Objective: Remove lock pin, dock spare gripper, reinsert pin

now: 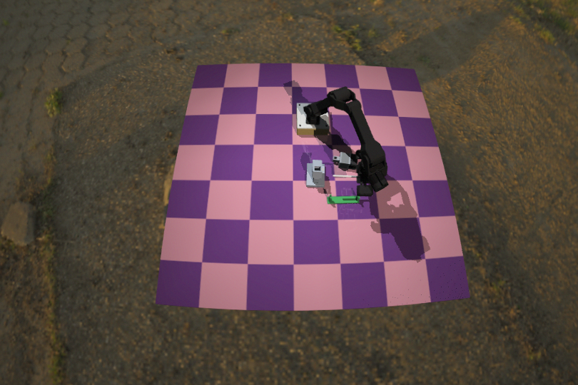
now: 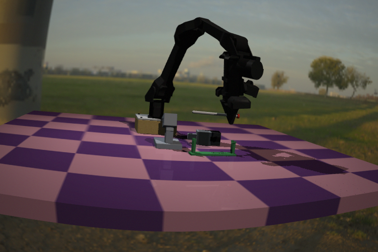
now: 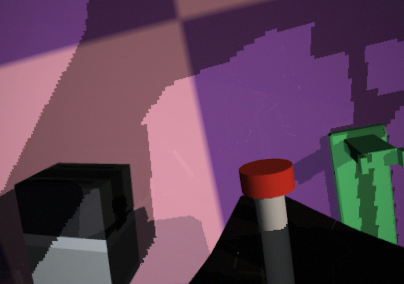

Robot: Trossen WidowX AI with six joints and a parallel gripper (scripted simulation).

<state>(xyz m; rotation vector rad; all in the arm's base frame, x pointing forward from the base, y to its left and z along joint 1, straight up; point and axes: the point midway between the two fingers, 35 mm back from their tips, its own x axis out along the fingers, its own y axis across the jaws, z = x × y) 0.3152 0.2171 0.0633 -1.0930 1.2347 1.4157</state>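
Now: gripper tip 70 mm short of the green rack, 60 mm to the left of it and 60 mm above it. The rest, counted from my gripper tip: spare gripper: 120 mm behind, 60 mm to the right, 60 mm below; grey mount: 30 mm behind, 190 mm to the right, 40 mm below.
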